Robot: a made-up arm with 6 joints.
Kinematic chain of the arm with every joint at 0, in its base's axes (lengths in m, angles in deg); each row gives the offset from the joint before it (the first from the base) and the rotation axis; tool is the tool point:
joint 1: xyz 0 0 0.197 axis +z
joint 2: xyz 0 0.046 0 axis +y
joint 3: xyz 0 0 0.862 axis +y
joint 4: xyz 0 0 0.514 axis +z
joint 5: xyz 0 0 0 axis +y
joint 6: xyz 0 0 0.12 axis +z
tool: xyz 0 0 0
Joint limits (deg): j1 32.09..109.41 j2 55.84..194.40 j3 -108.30..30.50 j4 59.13..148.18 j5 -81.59..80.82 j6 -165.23..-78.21
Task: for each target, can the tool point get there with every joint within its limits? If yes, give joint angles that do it. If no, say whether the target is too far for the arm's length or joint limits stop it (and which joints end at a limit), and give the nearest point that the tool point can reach.
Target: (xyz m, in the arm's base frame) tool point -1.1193 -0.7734 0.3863
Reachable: no: joint limits stop it (at a limit: joint 1, joint 2, joint 3, joint 5) | nearest point -0.2177 0.1875 0.9520 | short by 1.434 m
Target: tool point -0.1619 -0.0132 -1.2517
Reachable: yes | joints 54.07 177.82 13.33 73.93 42.13 -147.68
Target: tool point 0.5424 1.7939 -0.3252
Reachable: no: too far | nearest point 0.4173 1.3801 -0.2048 | short by 0.449 m
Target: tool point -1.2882 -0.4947 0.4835
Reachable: no: joint limits stop it (at a limit: joint 1, joint 2, joint 3, joint 5) | nearest point -0.2314 0.1945 0.9665 | short by 1.351 m
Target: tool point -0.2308 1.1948 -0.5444
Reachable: yes | joints 95.94 135.09 -33.54 82.93 30.19 -114.20
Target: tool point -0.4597 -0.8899 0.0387
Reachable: no: joint limits stop it (at a limit: joint 2, joint 3, joint 4, joint 5) | nearest point -0.3035 -0.5875 -0.9432 | short by 1.039 m
